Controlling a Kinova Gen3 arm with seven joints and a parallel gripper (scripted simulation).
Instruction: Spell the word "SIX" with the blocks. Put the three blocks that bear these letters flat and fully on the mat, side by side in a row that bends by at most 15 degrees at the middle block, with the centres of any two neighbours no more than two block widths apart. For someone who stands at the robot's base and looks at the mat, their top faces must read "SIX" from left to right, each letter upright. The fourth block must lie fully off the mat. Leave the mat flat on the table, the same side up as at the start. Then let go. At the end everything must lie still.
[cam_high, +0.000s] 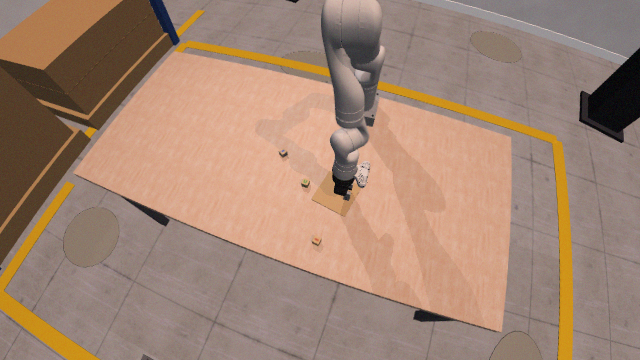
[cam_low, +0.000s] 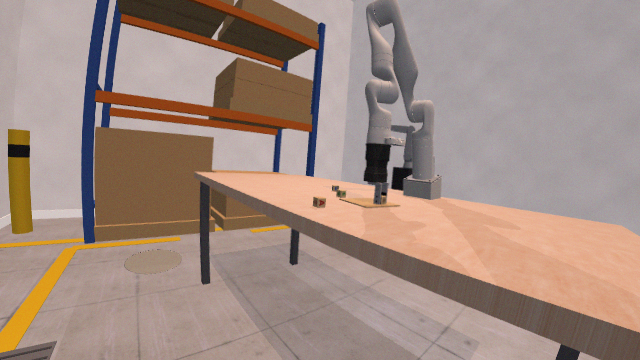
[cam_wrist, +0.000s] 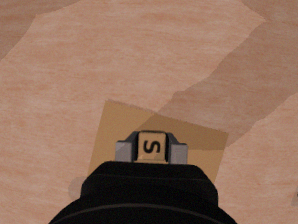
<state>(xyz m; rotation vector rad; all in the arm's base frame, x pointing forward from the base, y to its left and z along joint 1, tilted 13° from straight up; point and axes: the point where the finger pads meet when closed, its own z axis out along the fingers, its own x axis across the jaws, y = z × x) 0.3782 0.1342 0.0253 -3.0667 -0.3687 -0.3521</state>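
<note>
The tan mat is 4 cm to the right of my hand, 2 cm below it and 1 cm ahead of it. Round my hand: block (21 cm ahead, 1 cm to the right, 1 cm below).
</note>
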